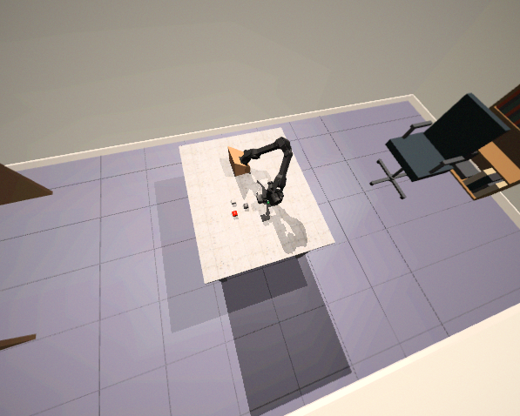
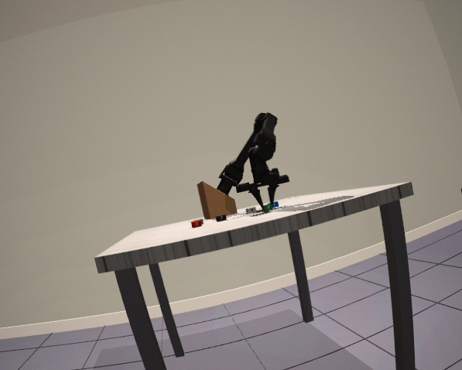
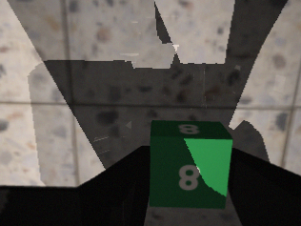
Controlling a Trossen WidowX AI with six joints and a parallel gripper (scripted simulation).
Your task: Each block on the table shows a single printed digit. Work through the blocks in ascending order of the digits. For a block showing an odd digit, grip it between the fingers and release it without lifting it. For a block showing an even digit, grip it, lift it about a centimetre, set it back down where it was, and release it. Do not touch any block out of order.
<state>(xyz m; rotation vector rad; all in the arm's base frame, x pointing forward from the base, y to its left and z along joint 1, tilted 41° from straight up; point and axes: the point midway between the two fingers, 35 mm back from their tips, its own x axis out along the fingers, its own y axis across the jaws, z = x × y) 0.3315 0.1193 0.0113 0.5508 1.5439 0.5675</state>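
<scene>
The green block is right at my gripper tip. From my gripper tip the other things lie so: blue block (10 cm behind, 5 cm to the left); dark block (2 cm behind, 17 cm to the right); white block (9 cm behind, 4 cm to the right).
</scene>
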